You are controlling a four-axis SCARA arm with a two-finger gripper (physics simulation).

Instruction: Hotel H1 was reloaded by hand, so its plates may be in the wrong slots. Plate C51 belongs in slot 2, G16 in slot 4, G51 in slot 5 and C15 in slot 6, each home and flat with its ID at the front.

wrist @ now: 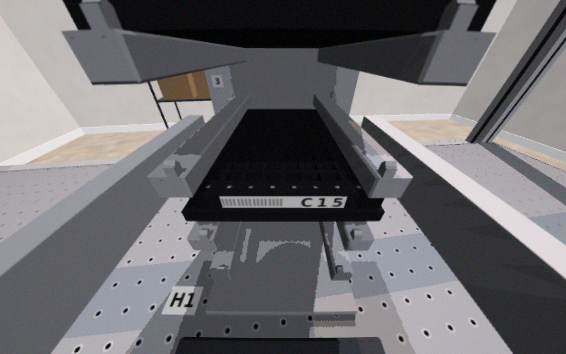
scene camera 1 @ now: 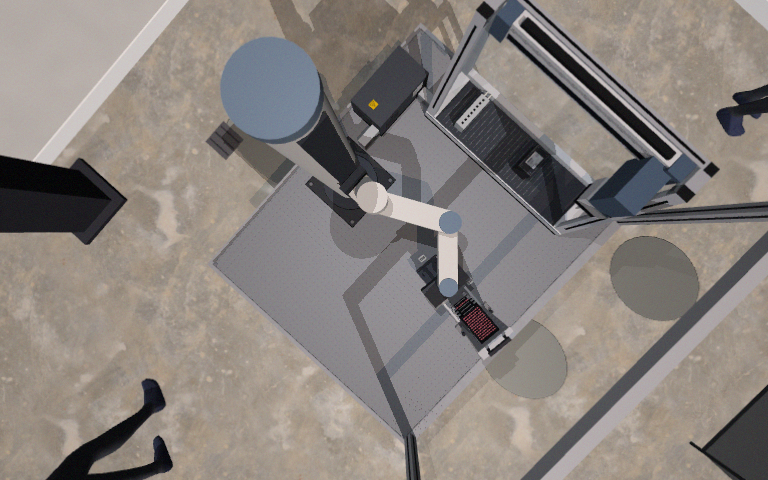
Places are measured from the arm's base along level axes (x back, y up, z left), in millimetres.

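Pixels of known places: gripper, between the fingertips: (wrist: 283, 130).
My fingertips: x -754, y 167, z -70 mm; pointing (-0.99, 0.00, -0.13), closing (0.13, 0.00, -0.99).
Observation:
Ahead of a thing's pixels: the offset from my fingertips to its middle. "*": to the spot under its first point.
My gripper (wrist: 283, 130) is shut on plate C15, its long grey fingers running along both sides. Plate C15 @(dx -6, dy -11, dz -1 mm) (wrist: 283, 202) is black and looks level, its ID facing the wrist camera. It is between the rails of the hotel, below one ledge pair and above lower ledges. Hotel H1 @(* dx -88, dy +155, dz -13 mm) (scene camera 1: 496, 344) stands at the front of the table; its H1 label @(* dx +38, dy -154, dz +105 mm) (wrist: 182, 300) shows on the base. A dark plate with red wells @(dx -6, dy +123, dz +0 mm) (scene camera 1: 477, 321) lies at the top of the hotel. Another dark underside @(* dx +58, dy +47, dz +7 mm) (wrist: 285, 15) spans the ledges above. IDs C51, G16 and G51 are not readable.
A number 3 tag @(* dx -77, dy +20, dz +52 mm) (wrist: 217, 81) is on the hotel's rear post. Grey ledges (wrist: 170, 177) (wrist: 390, 177) jut close beside the fingers. A dark device @(dx +165, dy -119, dz +22 mm) (scene camera 1: 425, 266) stands beside the hotel, a black box @(* dx +868, dy -40, dz +470 mm) (scene camera 1: 390, 87) near the arm base, and a framed enclosure (scene camera 1: 557, 230) at the right.

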